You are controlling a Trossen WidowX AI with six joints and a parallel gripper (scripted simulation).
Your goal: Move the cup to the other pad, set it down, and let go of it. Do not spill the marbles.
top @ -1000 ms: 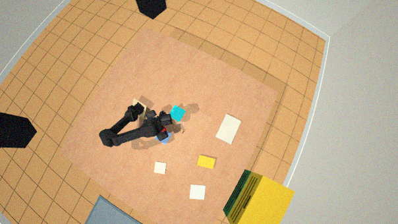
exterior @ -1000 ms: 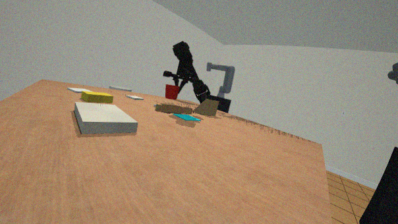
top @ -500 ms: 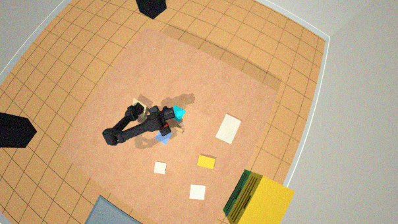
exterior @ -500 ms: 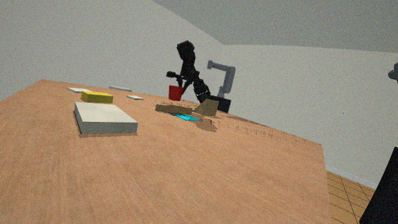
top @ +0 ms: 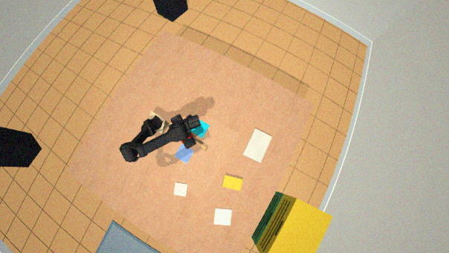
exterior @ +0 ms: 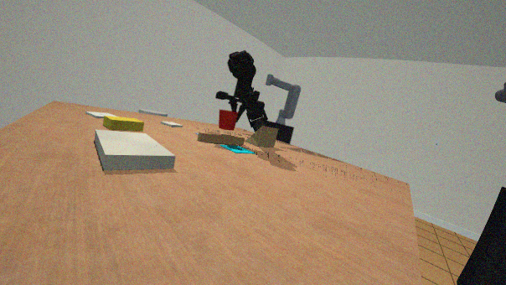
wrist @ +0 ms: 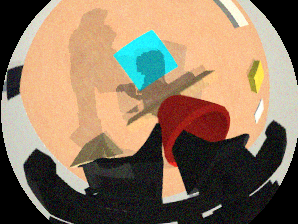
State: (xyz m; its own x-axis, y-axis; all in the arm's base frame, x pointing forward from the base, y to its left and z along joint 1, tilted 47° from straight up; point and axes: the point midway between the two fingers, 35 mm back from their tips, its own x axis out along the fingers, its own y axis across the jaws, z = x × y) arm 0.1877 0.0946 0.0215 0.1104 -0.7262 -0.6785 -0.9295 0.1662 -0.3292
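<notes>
Now: the cyan pad 2 cm ahead of my gripper tip, 9 cm to the left of it and 10 cm below it. Round my gripper tip: blue pad (5 cm ahead, 9 cm to the right, 10 cm below); then wooden bar (4 cm ahead, 8 cm below); then red cup (3 cm ahead, 1 cm to the right).
</notes>
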